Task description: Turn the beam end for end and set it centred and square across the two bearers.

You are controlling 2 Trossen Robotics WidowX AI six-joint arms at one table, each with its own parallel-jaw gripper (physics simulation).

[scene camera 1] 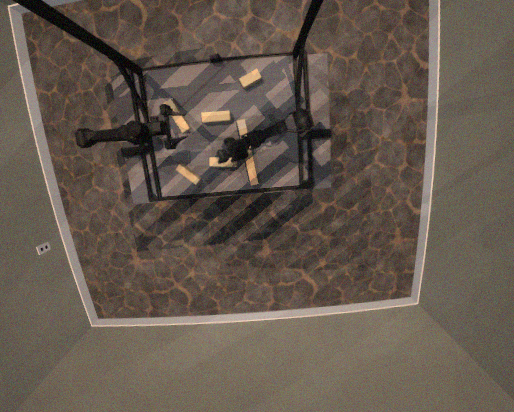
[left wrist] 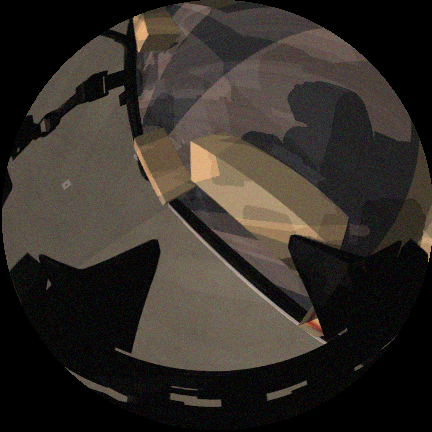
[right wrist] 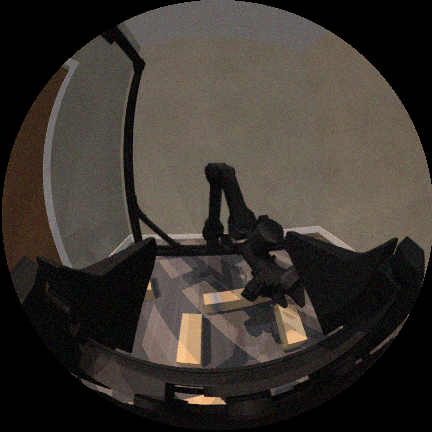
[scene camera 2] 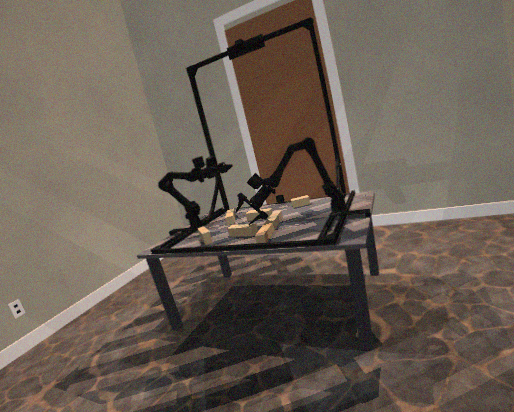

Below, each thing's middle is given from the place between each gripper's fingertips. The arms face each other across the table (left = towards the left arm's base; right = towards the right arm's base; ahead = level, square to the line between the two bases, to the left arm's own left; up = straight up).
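With the beam [left wrist: 404,227] as the reference, my right hand is 320 mm above it, 140 mm short of it and 240 mm to the right of it.
My left hand is 60 mm above the beam, 130 mm to the right of it and 40 mm past it. Going by its middle, the beam is nearer to my left hand than to my right hand.
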